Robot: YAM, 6 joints.
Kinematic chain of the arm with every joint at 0, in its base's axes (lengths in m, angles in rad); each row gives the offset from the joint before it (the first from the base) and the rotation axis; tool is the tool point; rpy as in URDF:
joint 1: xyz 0 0 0.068 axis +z
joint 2: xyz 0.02 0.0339 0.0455 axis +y
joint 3: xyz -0.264 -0.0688 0 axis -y
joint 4: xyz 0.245 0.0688 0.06 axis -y
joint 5: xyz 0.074 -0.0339 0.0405 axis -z
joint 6: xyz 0.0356 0 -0.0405 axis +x
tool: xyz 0 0 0 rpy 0 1.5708 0
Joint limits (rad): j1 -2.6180..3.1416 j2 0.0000..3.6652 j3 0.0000..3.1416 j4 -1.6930..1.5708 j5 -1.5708..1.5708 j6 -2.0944..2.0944
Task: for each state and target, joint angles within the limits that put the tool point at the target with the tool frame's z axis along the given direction. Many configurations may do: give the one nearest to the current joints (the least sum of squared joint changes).
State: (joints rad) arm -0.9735 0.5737 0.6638 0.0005 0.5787 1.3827
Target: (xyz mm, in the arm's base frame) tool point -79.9 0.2 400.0 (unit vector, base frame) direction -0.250 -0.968 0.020
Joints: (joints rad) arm -0.4542 0.1599 1.1342 -0.8746 1.3684 1.3827
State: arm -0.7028 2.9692 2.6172 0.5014 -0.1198 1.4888
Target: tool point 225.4 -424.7 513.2 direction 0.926 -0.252 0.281
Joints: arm -1.1373 2.3506 2.8572 -0.0796 -0.8249 1.4888
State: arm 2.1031 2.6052 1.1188 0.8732 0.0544 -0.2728
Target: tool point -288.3 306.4 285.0 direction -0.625 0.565 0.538
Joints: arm 2.3196 1.9381 1.1379 1.3702 -0.0733 -0.2728
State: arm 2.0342 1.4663 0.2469 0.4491 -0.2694 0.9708
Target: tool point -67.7 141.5 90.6 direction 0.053 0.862 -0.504
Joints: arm 2.1315 1.2315 0.0023 0.6063 0.5275 0.9708
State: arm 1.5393 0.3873 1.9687 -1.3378 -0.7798 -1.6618
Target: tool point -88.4 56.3 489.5 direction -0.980 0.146 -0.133
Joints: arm 2.3791 0.8366 1.4911 -0.8174 -0.6083 -1.6618
